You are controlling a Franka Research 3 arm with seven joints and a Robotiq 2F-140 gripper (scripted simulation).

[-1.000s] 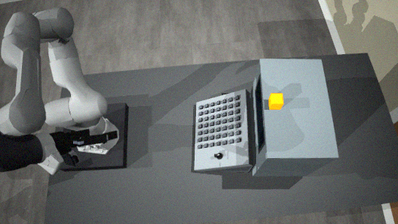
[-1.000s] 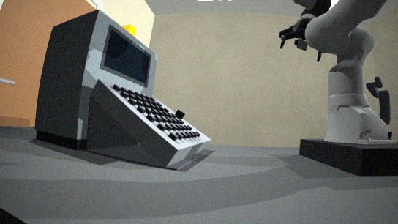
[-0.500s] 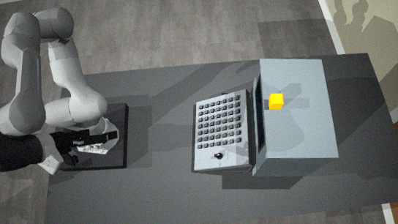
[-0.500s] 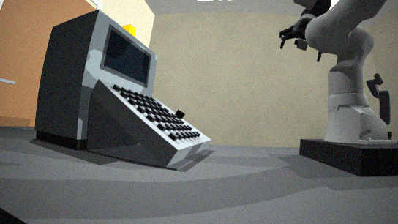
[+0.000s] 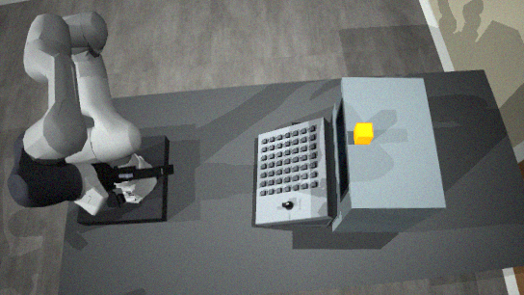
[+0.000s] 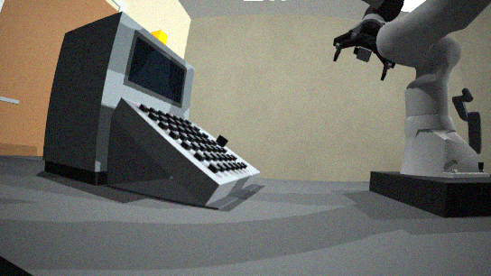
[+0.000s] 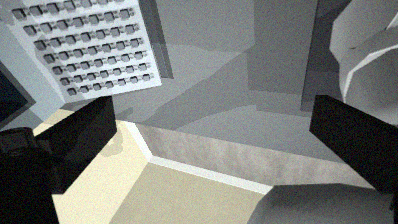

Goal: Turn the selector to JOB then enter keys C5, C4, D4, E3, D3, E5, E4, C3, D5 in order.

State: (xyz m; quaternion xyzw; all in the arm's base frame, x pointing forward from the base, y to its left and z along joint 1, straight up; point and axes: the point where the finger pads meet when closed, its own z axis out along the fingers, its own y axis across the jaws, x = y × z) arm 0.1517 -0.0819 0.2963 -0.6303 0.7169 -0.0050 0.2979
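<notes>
The E5 key lies 38 cm ahead of my hand, 4 cm to the left of it and 25 cm below it. Also, from my hand: E6 key (38 cm ahead, 1 cm to the left, 25 cm below); D6 key (40 cm ahead, 1 cm to the left, 24 cm below); black selector knob (40 cm ahead, 9 cm to the right, 22 cm below).
</notes>
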